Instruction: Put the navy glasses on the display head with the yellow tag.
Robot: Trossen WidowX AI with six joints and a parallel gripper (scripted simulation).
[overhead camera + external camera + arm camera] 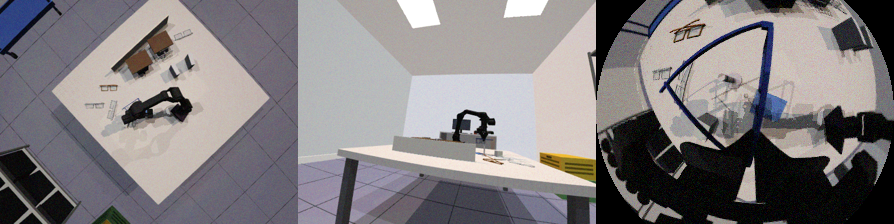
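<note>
Now: gripper tip 1 cm past the blue square, 4 cm to the left of it and 12 cm above it. Round my gripper tip: long grey board: 41 cm ahead, 37 cm to the right, 7 cm below; white box: 2 cm ahead, 14 cm to the left, 9 cm below.
</note>
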